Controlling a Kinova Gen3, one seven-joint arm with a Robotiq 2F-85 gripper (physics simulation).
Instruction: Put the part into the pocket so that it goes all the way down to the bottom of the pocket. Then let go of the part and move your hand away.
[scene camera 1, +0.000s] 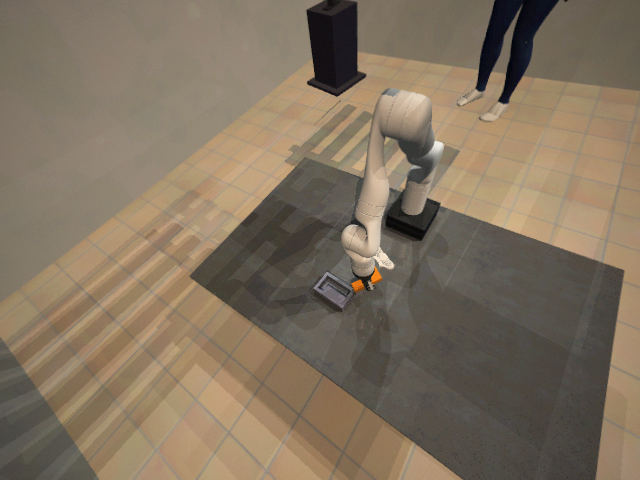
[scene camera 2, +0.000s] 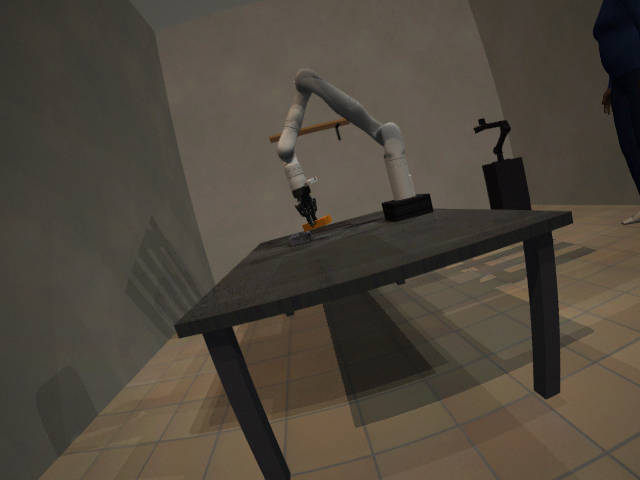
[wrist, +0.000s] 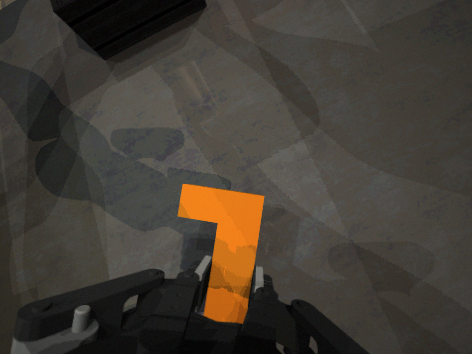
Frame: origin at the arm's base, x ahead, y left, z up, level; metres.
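Seen in the pictures: gripper, fingertip midpoint: (scene camera 1: 364, 282) (scene camera 2: 313, 223) (wrist: 232, 273); arm's base, link origin: (scene camera 1: 412, 206) (scene camera 2: 404, 198).
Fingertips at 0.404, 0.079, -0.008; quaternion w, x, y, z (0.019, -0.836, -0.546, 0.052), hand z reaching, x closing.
Observation:
Offsets run from my fingertips to a thing's top centre, as dx, dy, dz. Level surfaces: height alone.
The part is an orange L-shaped block @(-0.013, -0.011, +0.021) (scene camera 1: 375, 276) (scene camera 2: 323, 221) (wrist: 239, 225). My gripper (scene camera 1: 367, 283) (scene camera 2: 312, 222) (wrist: 232, 273) is shut on its long leg. In the wrist view the short leg points left at the far end. The part hangs above the table. The pocket is in a grey open-topped block @(+0.086, -0.080, -0.035) (scene camera 1: 327, 301) (scene camera 2: 299, 239) on the table. In scene camera 1 the part's left end shows close by the block's right corner; the gap between them is hard to judge. The pocket block does not show in the wrist view.
The dark table @(dz -0.071) (scene camera 1: 465, 335) (scene camera 2: 361, 248) (wrist: 390, 130) bears the pocket block and the arm's black base (scene camera 1: 412, 219) (scene camera 2: 407, 207) (wrist: 135, 27), which stands behind the gripper. A black pedestal (scene camera 1: 333, 46) (scene camera 2: 506, 183) and a person (scene camera 1: 516, 46) (scene camera 2: 622, 67) are beyond the table.

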